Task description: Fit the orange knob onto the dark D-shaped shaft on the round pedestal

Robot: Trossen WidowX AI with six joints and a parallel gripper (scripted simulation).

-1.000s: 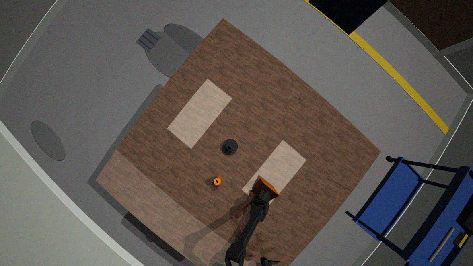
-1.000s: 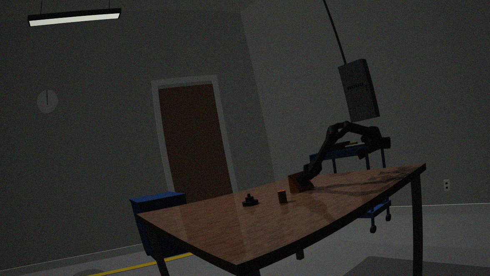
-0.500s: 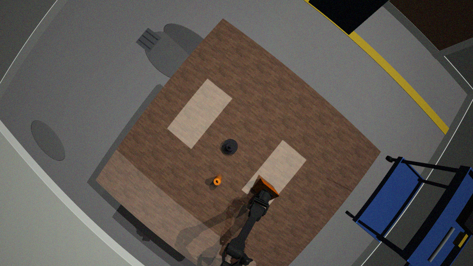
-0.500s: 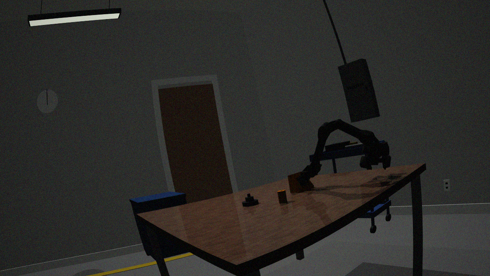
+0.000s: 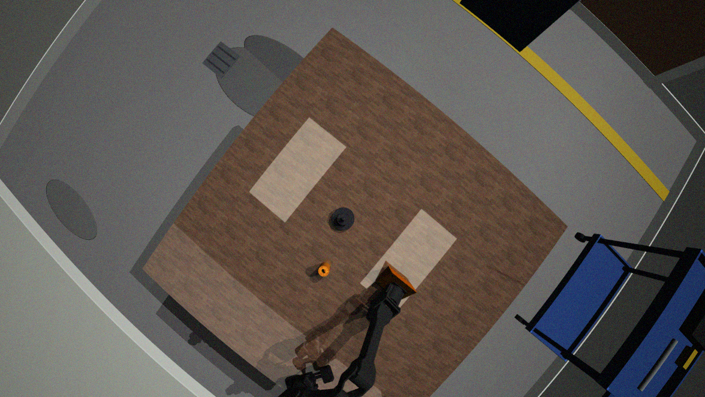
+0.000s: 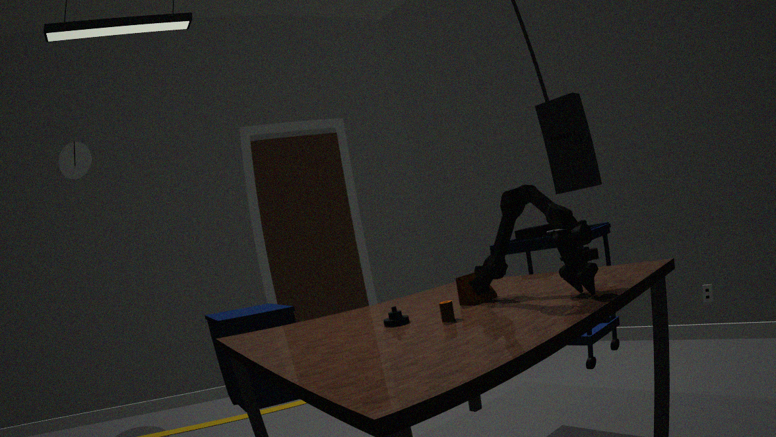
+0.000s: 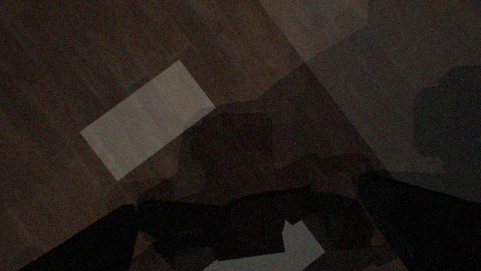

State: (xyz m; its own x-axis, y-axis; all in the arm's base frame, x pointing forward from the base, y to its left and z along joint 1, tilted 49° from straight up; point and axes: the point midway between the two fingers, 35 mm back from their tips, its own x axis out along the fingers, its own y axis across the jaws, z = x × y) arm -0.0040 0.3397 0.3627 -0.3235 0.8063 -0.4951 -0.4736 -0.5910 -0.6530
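Now: the orange knob 38 cm to the right of my gripper tip, 26 cm ahead of it and 3 cm above it. Round my gripper tip: round dark pedestal 57 cm to the right, 34 cm ahead, 3 cm above.
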